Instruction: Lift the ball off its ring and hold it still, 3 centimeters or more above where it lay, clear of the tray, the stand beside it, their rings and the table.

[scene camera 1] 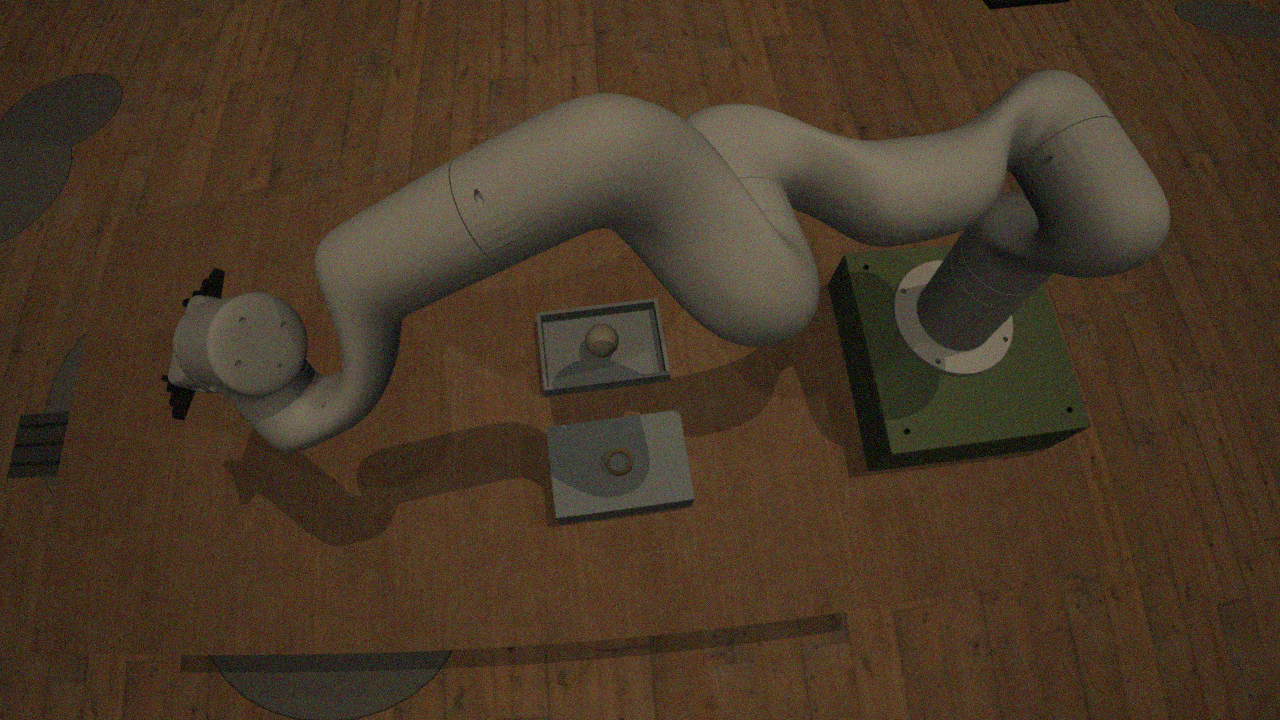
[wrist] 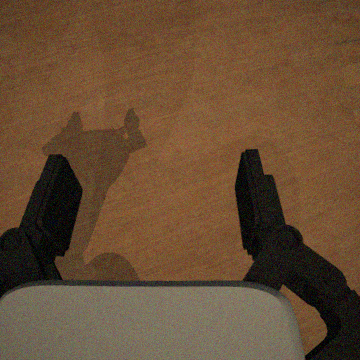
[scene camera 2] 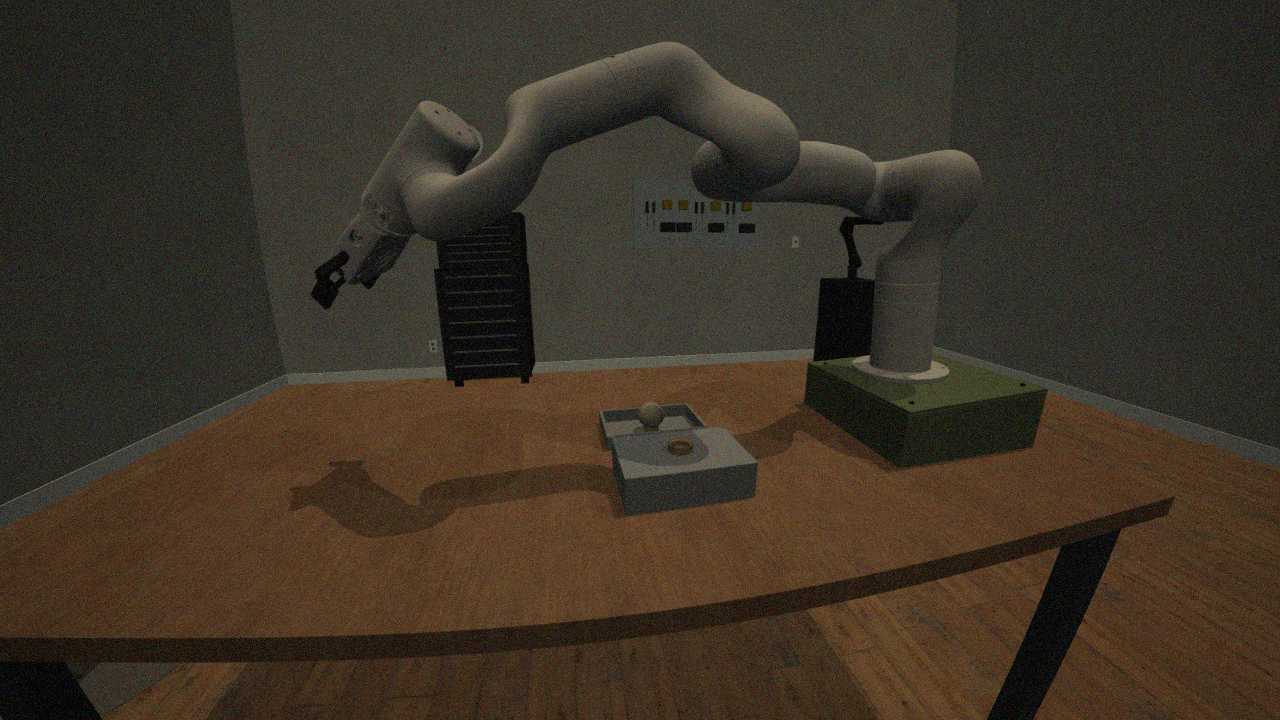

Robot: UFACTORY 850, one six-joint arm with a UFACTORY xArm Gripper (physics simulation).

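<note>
A pale tan ball (scene camera 1: 601,340) (scene camera 2: 650,415) rests inside the shallow grey tray (scene camera 1: 605,387) (scene camera 2: 606,428). The ring under the ball cannot be made out. The grey block-like stand (scene camera 1: 662,488) (scene camera 2: 689,485) is beside the tray, with a small brownish ring (scene camera 1: 619,473) (scene camera 2: 680,451) lying on its top. My gripper (scene camera 1: 194,343) (scene camera 2: 347,291) (wrist: 154,169) is open and empty. It is high above the table, well to the left of the tray and stand in both scene views, and tilted down and outward. The ball does not show in the wrist view.
The arm's green base block (scene camera 1: 993,394) (scene camera 2: 971,425) stands to the right of the tray and stand. The arm arches high over the table (scene camera 1: 447,573) (scene camera 2: 447,573), with part of it near the tray in the overhead view. A dark cabinet (scene camera 2: 487,313) stands behind the table.
</note>
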